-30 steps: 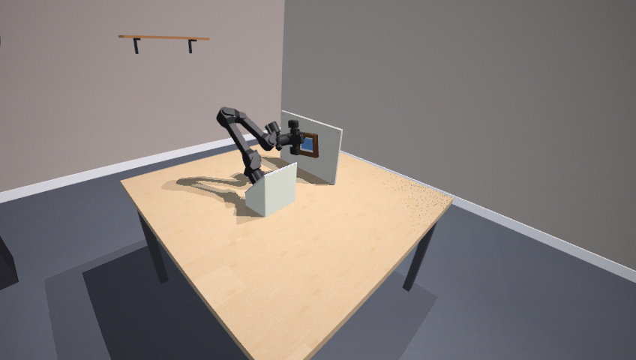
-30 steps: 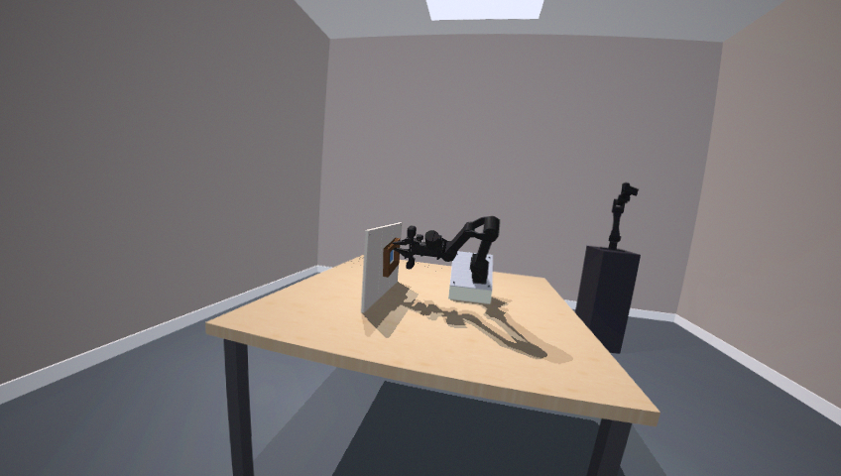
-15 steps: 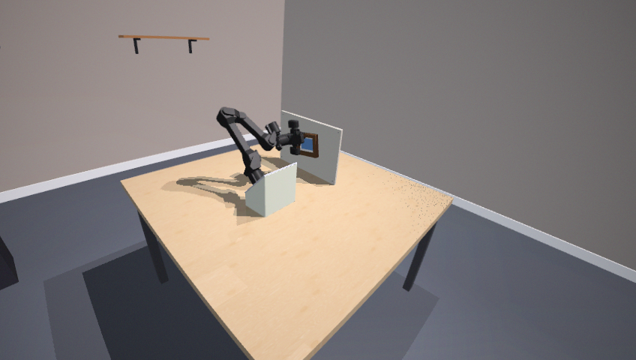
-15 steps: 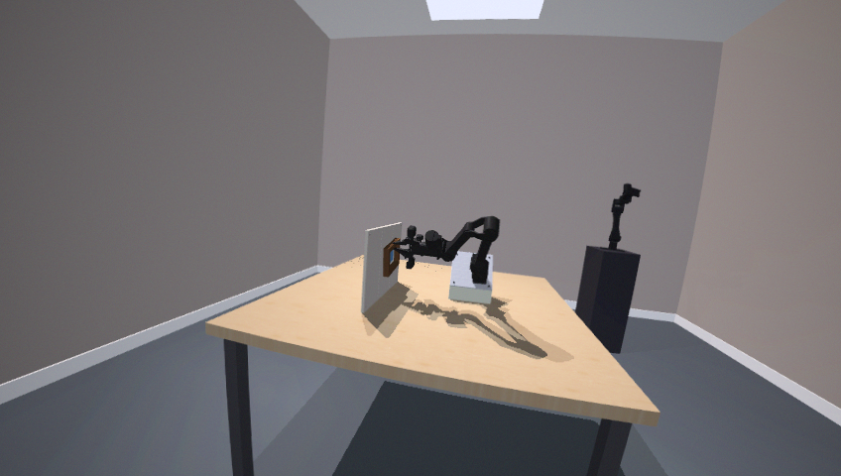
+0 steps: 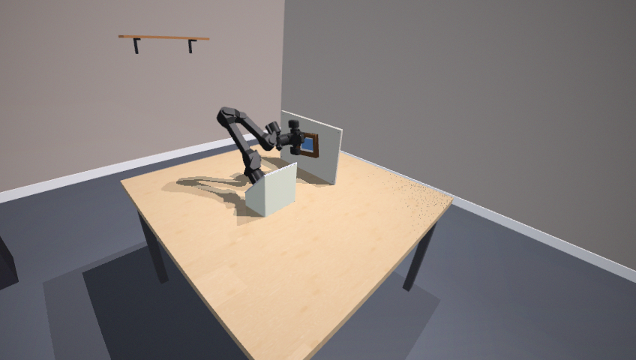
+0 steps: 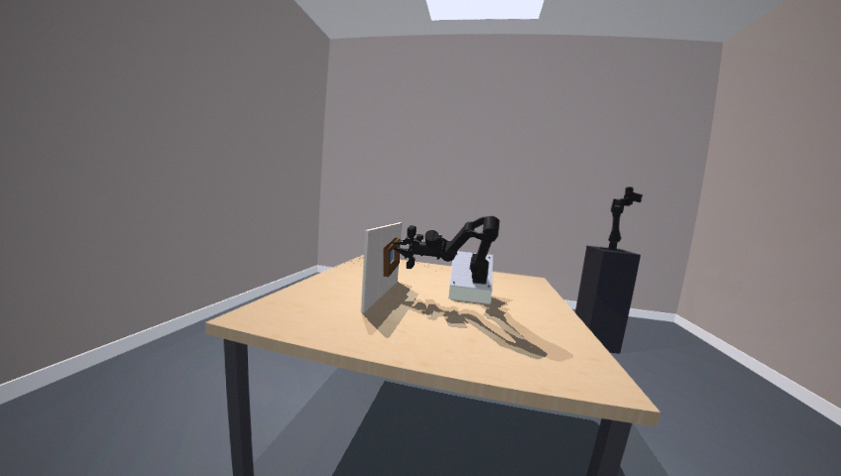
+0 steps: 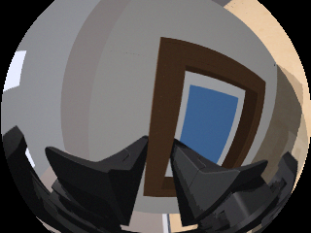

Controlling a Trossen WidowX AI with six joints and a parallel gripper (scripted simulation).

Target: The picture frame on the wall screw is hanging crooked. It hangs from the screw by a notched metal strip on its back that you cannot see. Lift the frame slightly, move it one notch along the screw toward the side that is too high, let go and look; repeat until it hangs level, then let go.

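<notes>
Right now my gripper tip is 1 cm short of the small picture frame, 1 cm to the left of it and 5 cm above it. Also, from my gripper tip: grey wall panel (2 cm ahead, 7 cm below).
</notes>
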